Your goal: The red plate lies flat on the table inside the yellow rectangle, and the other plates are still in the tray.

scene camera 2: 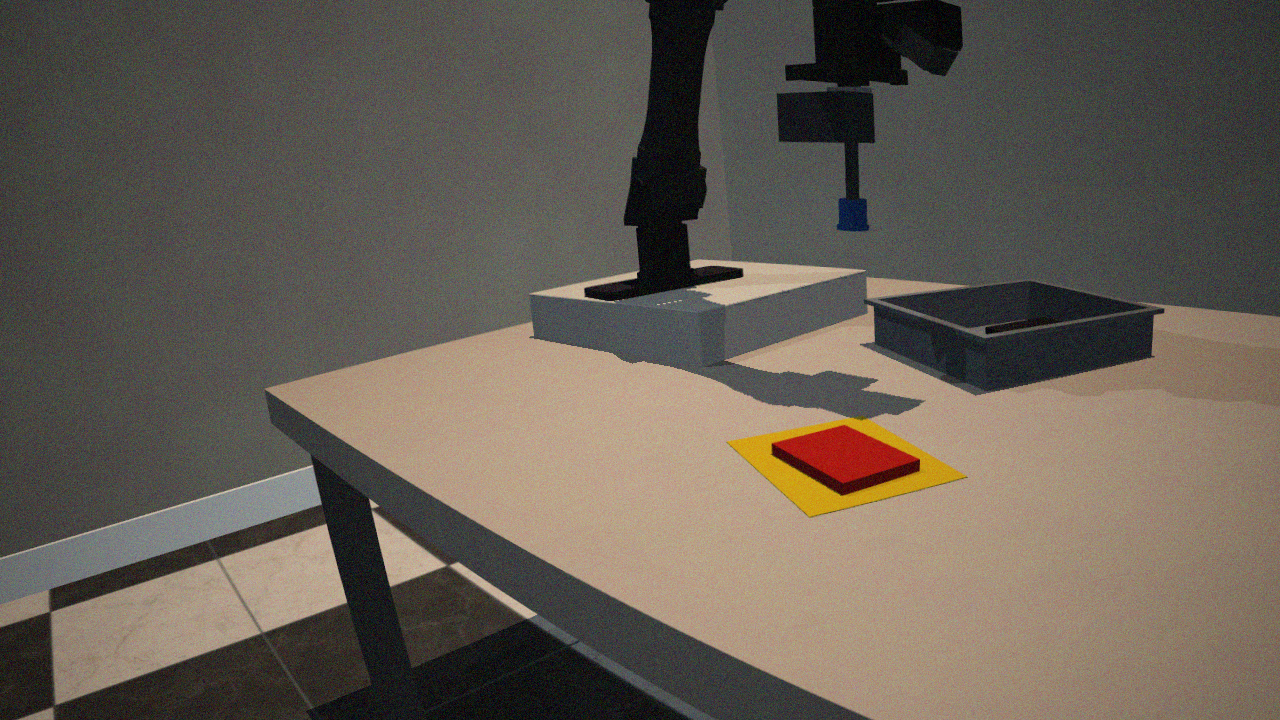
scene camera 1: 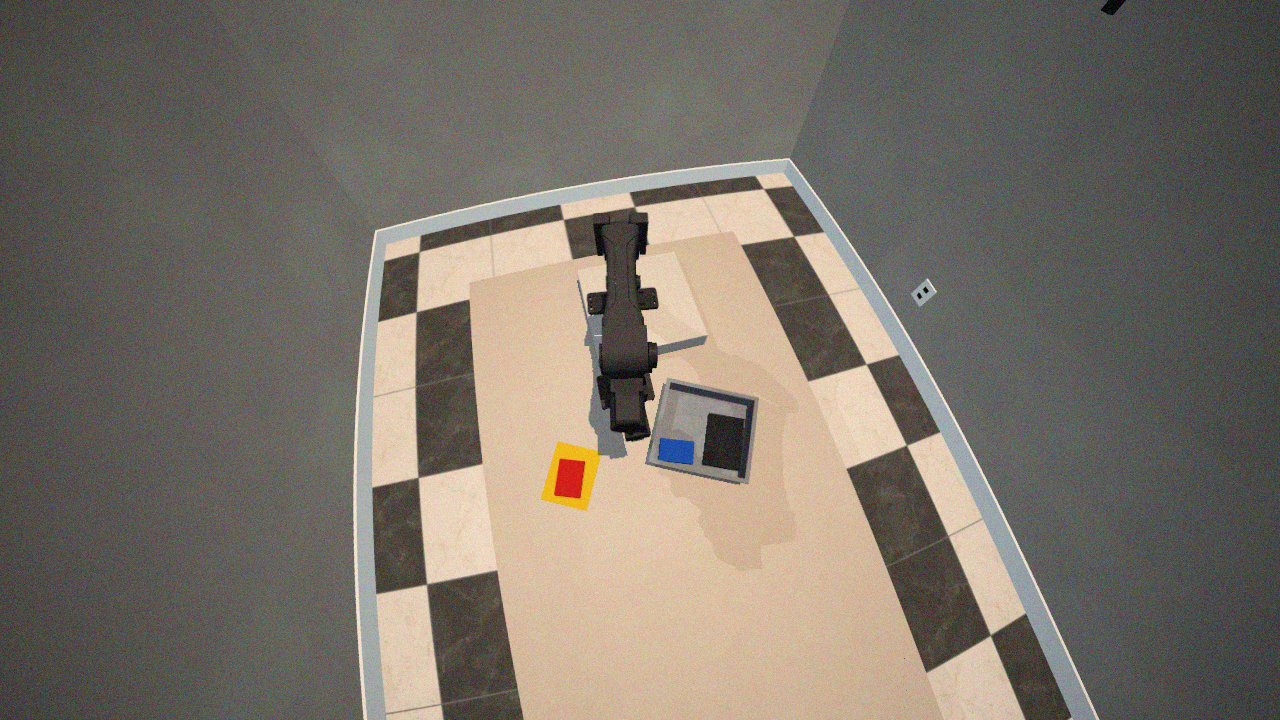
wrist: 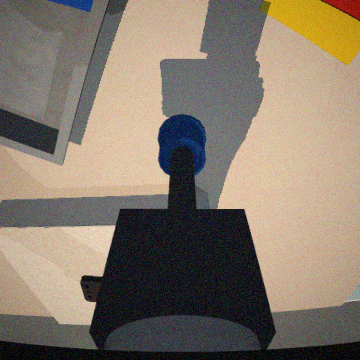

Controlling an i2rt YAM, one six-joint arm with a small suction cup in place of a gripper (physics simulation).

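Pixels of known places: hand at its tool point: (scene camera 2: 853, 229) (wrist: 181, 136); arm's base at its link origin: (scene camera 2: 666, 285).
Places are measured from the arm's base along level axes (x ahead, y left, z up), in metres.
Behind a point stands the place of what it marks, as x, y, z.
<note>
The red plate (scene camera 1: 569, 478) @(0.467, -0.180, -0.048) (scene camera 2: 844, 454) @(0.470, -0.184, -0.048) lies flat on the yellow rectangle (scene camera 1: 578, 453) @(0.405, -0.155, -0.057) (scene camera 2: 805, 492) @(0.482, -0.233, -0.057) (wrist: 320, 30) @(0.398, -0.163, -0.057), with yellow showing on all sides of it. The grey tray (scene camera 1: 657, 420) @(0.355, 0.053, -0.007) (scene camera 2: 1074, 349) @(0.488, 0.130, -0.035) (wrist: 70, 115) @(0.304, 0.073, -0.007) holds a blue plate (scene camera 1: 675, 450) @(0.428, 0.089, -0.045) (wrist: 75, 4) @(0.397, 0.071, -0.045) and a larger black plate (scene camera 1: 723, 440) @(0.418, 0.216, -0.044) (scene camera 2: 1020, 324) @(0.366, 0.230, -0.044). My suction cup (scene camera 2: 853, 214) (wrist: 182, 135) is blue, points down and has nothing on it. It hangs high above the table between the arm's base and the red plate, apart from both plate and tray. In scene camera 1 the arm hides the cup.
The arm stands on a pale block (scene camera 1: 675, 300) @(0.011, 0.152, 0.000) (scene camera 2: 617, 322) @(0.046, -0.101, -0.023) at the back of the table (scene camera 1: 626, 608) @(0.779, -0.074, -0.057) (scene camera 2: 537, 429) @(0.228, -0.295, -0.057). The tray stands beside the rectangle with a gap between them. The arm's shadow falls on the table and reaches the rectangle's corner.
</note>
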